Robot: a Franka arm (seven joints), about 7 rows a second.
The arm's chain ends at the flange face. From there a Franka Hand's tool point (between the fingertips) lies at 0.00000 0.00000 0.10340 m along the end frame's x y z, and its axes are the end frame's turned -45 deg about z.
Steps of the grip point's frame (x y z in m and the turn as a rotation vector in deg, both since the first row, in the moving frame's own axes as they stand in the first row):
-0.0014, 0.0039, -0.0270, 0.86, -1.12, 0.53
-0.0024, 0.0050, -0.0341, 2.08, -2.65, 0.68
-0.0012, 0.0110, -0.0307, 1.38, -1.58, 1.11
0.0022, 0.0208, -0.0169, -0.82, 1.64, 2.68
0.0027, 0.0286, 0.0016, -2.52, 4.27, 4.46
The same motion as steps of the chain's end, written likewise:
0.0043, 0.0034, -0.0270, -0.18, -1.40, 0.53
0.0079, 0.0045, -0.0339, -0.40, -3.34, 0.68
0.0107, 0.0084, -0.0306, -0.14, -2.09, 1.11
0.0131, 0.0141, -0.0168, 0.58, 1.74, 2.68
0.0134, 0.0202, 0.0020, 1.24, 4.80, 4.46

